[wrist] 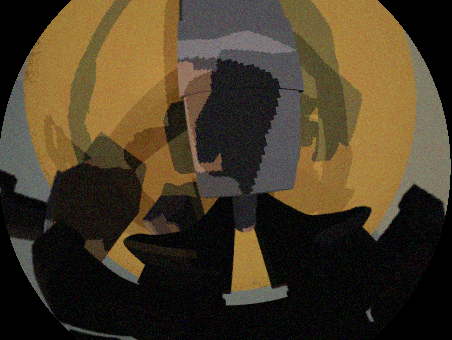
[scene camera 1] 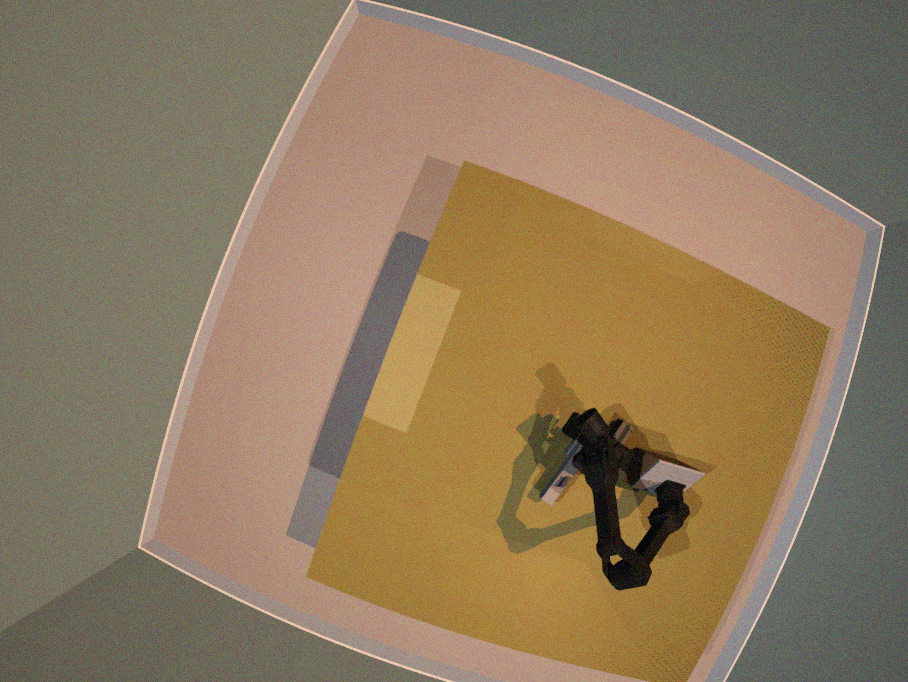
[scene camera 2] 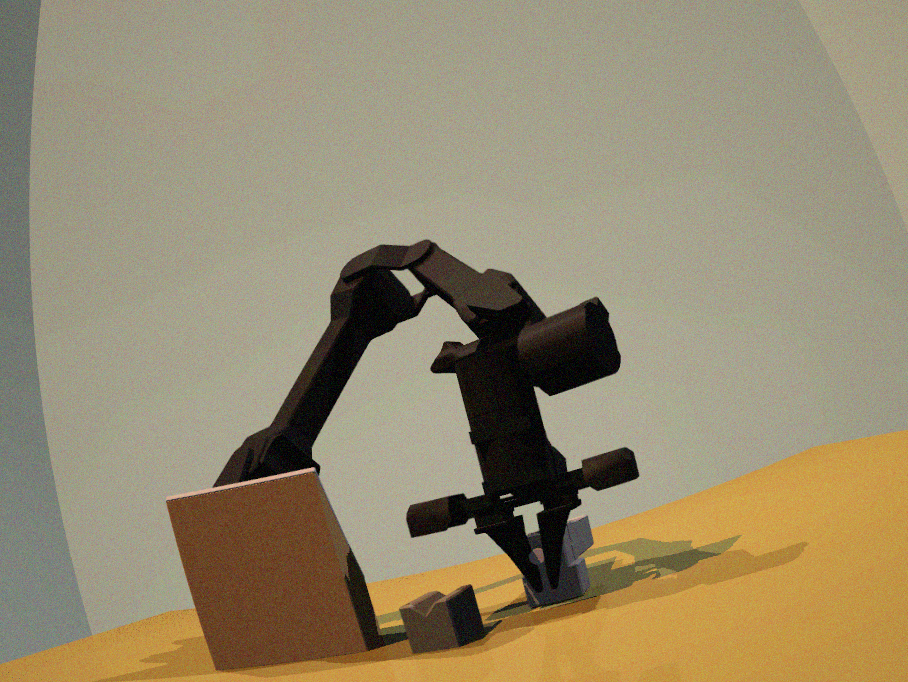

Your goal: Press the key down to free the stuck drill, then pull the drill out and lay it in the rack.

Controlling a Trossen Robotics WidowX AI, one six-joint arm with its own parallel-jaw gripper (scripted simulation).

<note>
In view: the gripper (scene camera 2: 547, 589) and a rack (wrist: 173, 213).
The gripper shows as well in the wrist view (wrist: 239, 187).
</note>
